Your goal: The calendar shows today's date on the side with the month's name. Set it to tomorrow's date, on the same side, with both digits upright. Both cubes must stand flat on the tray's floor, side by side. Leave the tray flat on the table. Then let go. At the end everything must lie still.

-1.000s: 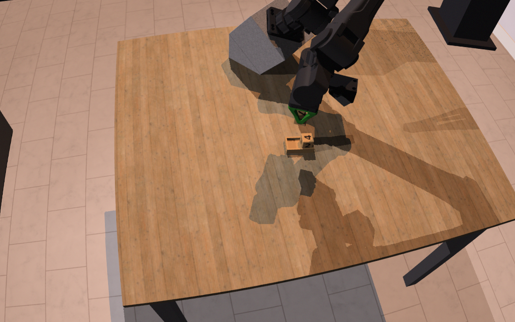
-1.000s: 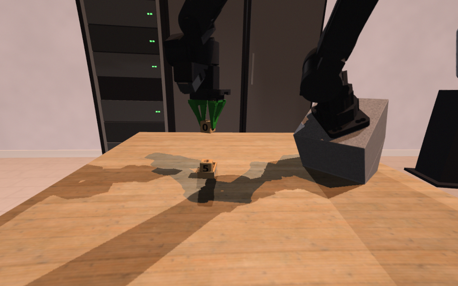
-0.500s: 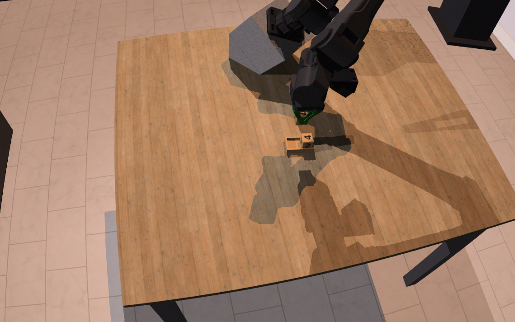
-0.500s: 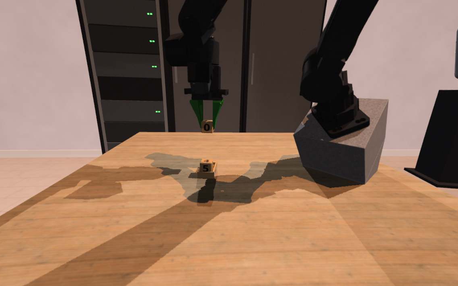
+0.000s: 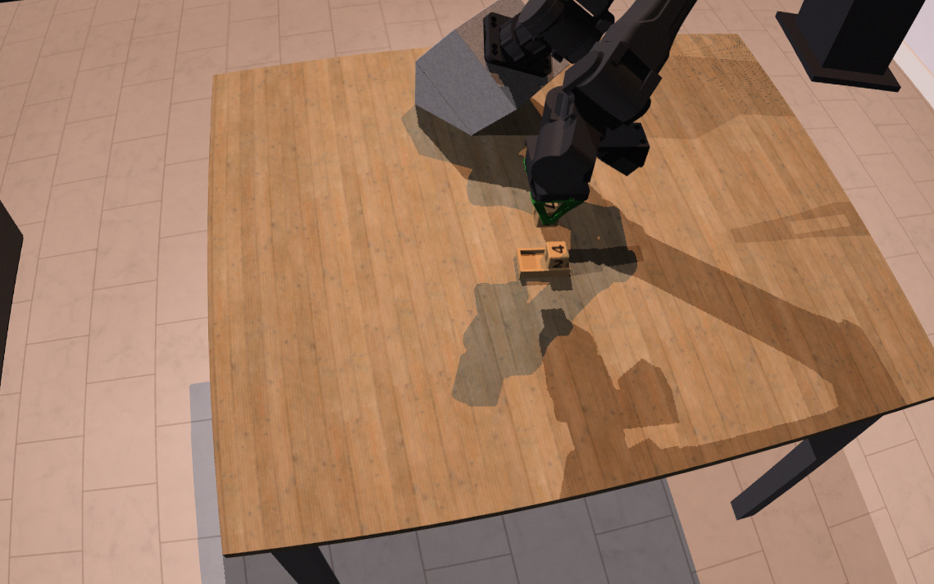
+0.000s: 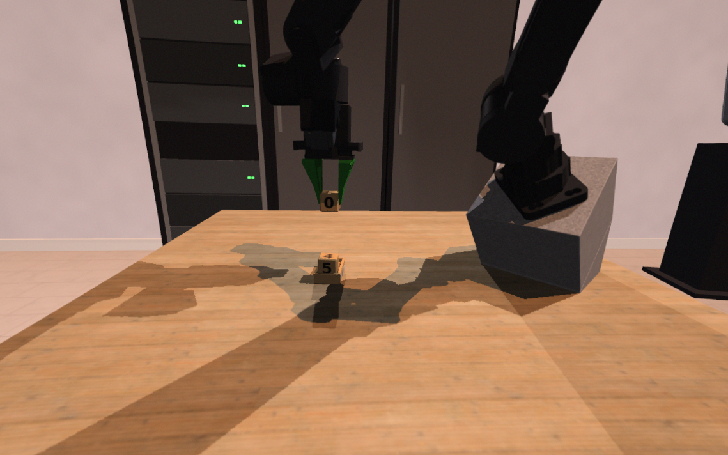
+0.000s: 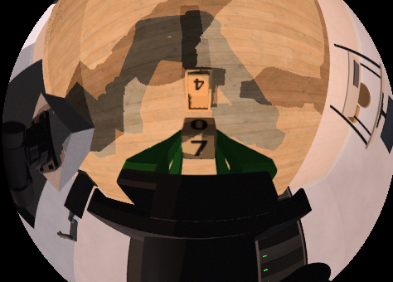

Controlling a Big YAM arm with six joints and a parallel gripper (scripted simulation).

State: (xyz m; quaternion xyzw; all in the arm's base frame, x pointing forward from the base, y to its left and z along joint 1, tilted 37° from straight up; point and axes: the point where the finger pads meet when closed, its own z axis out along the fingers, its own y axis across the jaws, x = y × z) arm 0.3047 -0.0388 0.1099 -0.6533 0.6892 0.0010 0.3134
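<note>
My gripper is now 100 mm above the cube and 30 mm to the right of it. The rest, counted from my hand: wooden calendar tray: 120 mm below, 10 mm to the left.
</note>
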